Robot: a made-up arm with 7 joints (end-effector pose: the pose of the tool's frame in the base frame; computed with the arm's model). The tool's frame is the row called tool.
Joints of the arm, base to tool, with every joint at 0 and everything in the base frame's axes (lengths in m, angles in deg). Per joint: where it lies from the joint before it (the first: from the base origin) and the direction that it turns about. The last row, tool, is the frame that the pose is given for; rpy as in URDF.
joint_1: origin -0.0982 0.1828 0.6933 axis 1 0 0
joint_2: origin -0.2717 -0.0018 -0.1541 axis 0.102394 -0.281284 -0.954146
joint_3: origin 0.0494 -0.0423 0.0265 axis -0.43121 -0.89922 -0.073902
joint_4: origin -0.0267 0.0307 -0.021 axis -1 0 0
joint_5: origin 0.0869 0.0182 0.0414 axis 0 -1 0
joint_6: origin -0.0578 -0.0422 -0.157 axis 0 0 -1
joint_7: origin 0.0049 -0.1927 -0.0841 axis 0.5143 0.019 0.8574
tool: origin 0.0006 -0.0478 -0.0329 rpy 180 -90 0
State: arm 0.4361 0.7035 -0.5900 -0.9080 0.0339 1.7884 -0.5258
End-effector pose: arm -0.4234 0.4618 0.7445 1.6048 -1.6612 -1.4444
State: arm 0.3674 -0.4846 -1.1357 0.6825 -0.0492 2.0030 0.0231
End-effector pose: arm -0.5726 0.0212 0.6033 1.7026 -0.0493 1.0484
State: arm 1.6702 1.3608 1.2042 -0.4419 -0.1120 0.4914 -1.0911
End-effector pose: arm -0.5084 0.5843 0.4751 0.8902 -1.5280 -0.6033
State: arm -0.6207 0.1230 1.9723 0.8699 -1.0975 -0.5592 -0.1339
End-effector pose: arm -0.5134 -0.1359 0.6526 0.2174 0.2908 1.5442
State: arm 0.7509 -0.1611 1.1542 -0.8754 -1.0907 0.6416 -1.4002
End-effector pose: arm -0.4162 0.1800 0.2756 1.9518 -0.7320 1.0493
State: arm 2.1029 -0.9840 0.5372 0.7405 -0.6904 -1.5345 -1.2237
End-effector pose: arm -0.0898 0.4334 0.7620 -0.6075 0.3003 -2.4334
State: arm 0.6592 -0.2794 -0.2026 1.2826 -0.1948 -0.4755 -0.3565
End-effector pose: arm -0.1520 -0.0115 0.5184 1.9695 1.3118 1.7900
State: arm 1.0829 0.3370 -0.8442 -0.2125 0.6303 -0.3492 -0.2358
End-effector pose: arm -0.3224 0.5760 0.3654 -1.3888 1.5305 -1.1666
